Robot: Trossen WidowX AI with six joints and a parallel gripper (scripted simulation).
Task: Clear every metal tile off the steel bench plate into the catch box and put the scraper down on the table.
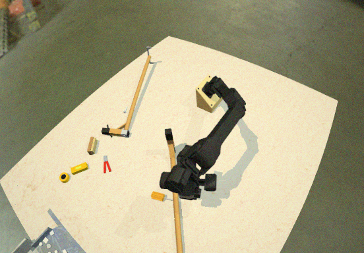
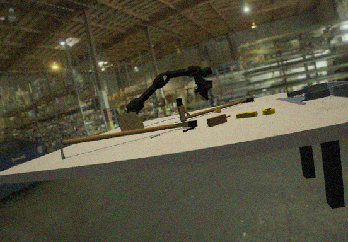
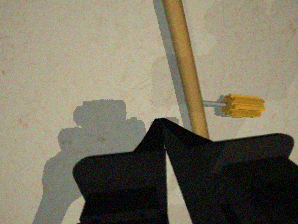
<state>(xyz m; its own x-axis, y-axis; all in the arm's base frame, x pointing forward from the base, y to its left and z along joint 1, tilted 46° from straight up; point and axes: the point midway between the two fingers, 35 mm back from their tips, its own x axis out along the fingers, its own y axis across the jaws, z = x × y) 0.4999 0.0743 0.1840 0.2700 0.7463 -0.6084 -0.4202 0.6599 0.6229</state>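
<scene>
My gripper tip is 120 mm to the left of the screwdriver, 70 mm above it and 40 mm short of it. Round my gripper tip: yellow tape roll: 570 mm to the right, 220 mm ahead, 80 mm below; then yellow level: 540 mm to the right, 130 mm ahead, 70 mm below; then wooden block: 550 mm to the right, 70 mm below.
</scene>
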